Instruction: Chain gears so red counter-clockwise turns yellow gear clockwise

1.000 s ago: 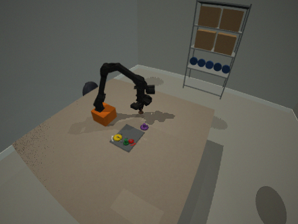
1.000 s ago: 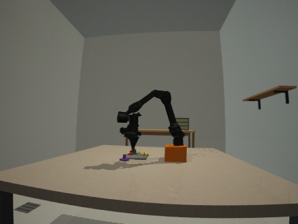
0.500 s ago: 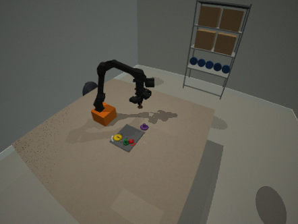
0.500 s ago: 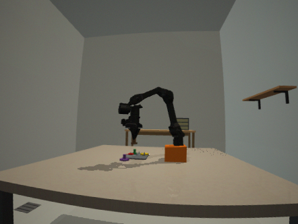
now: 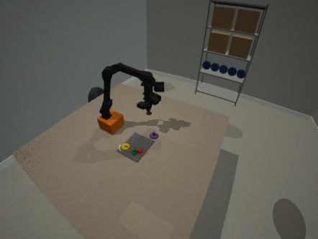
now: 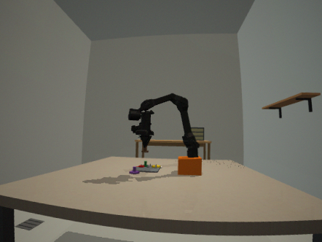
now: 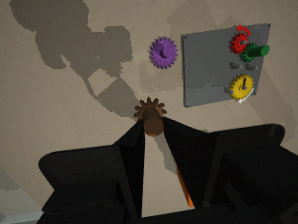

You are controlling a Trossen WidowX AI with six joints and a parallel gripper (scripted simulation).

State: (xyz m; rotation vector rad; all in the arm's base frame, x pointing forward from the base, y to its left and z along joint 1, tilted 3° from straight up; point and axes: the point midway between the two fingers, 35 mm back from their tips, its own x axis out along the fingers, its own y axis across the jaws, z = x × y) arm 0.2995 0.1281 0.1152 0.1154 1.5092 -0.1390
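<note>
My gripper tip is 3 cm short of the green gear, 27 cm to the left of it and 14 cm above it. Also, from my gripper tip: red gear (5 cm ahead, 24 cm to the right, 15 cm below); brown gear (1 cm below); purple gear (7 cm ahead, 7 cm to the right, 15 cm below).
</note>
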